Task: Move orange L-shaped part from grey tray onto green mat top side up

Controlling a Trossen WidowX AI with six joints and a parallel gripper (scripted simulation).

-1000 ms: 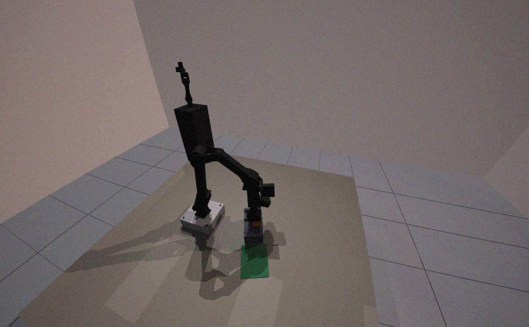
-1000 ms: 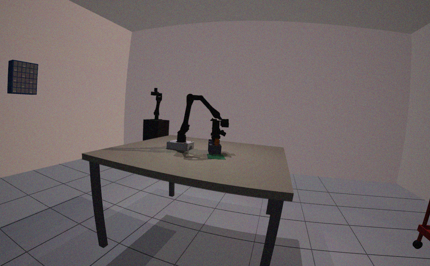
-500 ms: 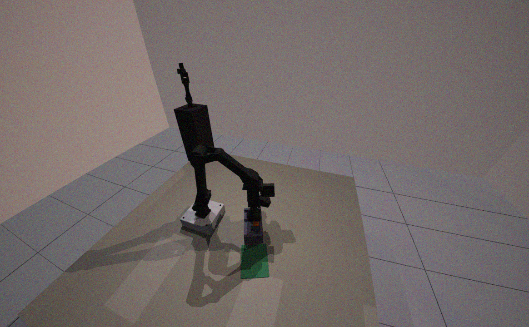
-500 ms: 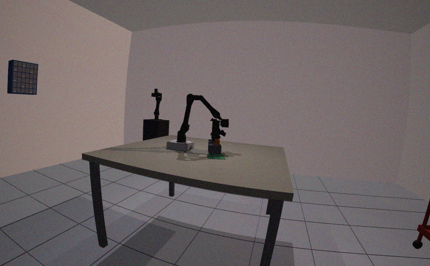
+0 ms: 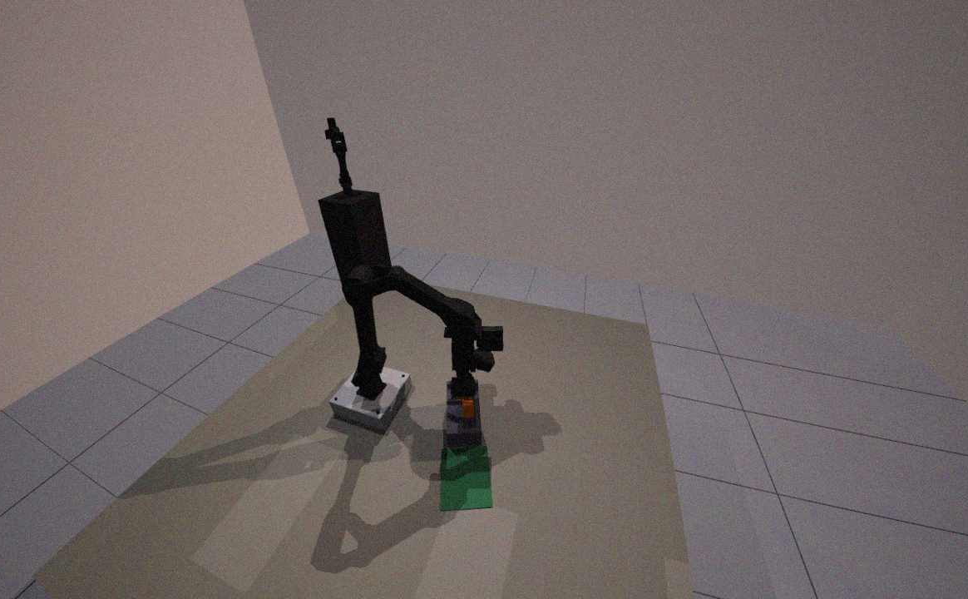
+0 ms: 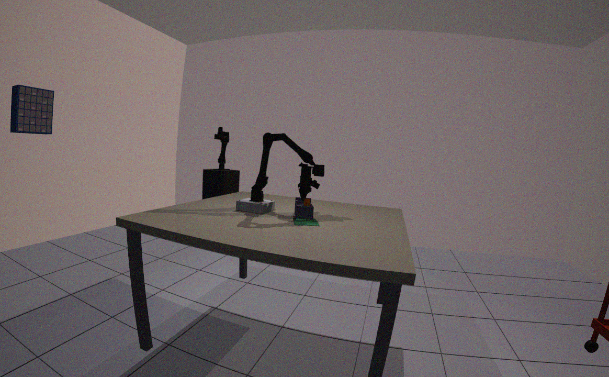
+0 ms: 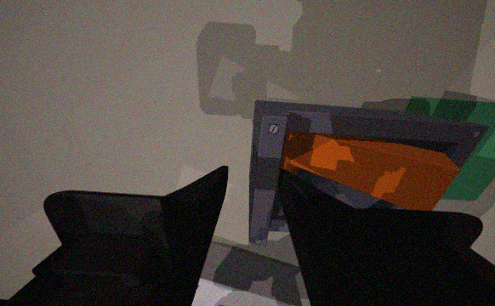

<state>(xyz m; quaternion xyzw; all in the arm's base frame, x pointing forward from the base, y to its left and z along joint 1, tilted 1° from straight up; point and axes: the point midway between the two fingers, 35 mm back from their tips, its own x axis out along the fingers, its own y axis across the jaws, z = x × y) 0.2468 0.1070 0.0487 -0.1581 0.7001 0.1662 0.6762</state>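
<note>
My gripper tip is now 50 mm to the left of the orange L-shaped part, 20 mm short of it and 20 mm above it. From my gripper tip the other things lie so: green mat 210 mm to the right, 100 mm ahead, 80 mm below.
</note>
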